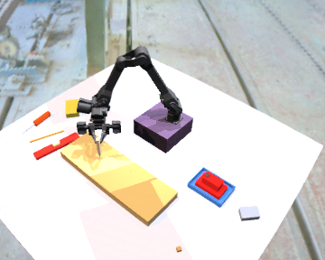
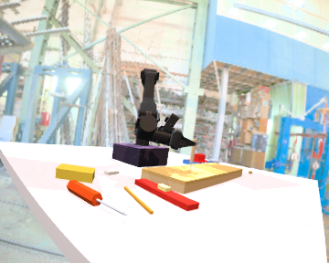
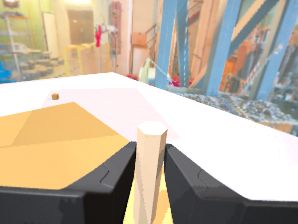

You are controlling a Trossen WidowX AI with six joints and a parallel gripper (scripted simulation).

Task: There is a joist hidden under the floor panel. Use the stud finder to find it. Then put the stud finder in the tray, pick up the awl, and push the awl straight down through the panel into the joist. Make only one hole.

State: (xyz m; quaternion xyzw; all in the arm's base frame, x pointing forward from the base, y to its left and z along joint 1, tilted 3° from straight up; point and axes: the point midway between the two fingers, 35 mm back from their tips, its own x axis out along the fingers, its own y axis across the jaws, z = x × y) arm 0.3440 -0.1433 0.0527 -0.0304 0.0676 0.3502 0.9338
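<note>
Now: gripper tip 6 cm above the tan-handled pointed tool. Round my gripper tip: pencil: 4 cm ahead, 33 cm to the right, 14 cm below; small white piece: 19 cm behind, 22 cm to the right, 14 cm below; red level: 5 cm ahead, 24 cm to the right, 13 cm below.
</note>
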